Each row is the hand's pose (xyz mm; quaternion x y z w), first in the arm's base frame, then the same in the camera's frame.
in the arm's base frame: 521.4 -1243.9 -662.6 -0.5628 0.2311 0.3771 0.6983
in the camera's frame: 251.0 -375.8 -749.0 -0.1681 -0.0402 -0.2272 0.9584
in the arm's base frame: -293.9 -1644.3 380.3 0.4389 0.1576 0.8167 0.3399
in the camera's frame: -997.3 172.3 -981.1 0.1366 -0.5599 0.6445 0.5025
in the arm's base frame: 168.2 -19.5 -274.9 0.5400 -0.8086 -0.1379 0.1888
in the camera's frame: 154.2 264.9 414.8 -0.1238 0.8186 0.2518 0.5011
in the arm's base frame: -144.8 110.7 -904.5 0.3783 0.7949 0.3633 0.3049
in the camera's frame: 723.6 669.4 261.7 0.5747 0.0841 0.5757 0.5754
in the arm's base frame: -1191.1 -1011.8 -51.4 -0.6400 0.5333 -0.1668 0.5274
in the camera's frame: -588.1 1253.9 -748.5 0.0929 0.4819 -0.4304 0.7576
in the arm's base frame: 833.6 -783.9 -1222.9 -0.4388 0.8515 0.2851 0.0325
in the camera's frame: 964.9 -481.0 -429.1 -0.0162 0.6468 0.3100 0.6966
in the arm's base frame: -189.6 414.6 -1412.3 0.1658 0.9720 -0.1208 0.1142
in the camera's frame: 1277.0 854.3 370.1 0.6539 0.5703 0.3138 0.3857
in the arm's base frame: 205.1 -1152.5 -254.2 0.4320 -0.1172 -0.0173 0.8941
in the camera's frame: -169.2 -93.6 -611.1 0.5868 -0.6639 -0.2763 0.3723
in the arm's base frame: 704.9 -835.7 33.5 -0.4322 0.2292 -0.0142 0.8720
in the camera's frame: -258.0 -511.7 -110.9 0.1577 -0.0274 -0.5117 0.8441
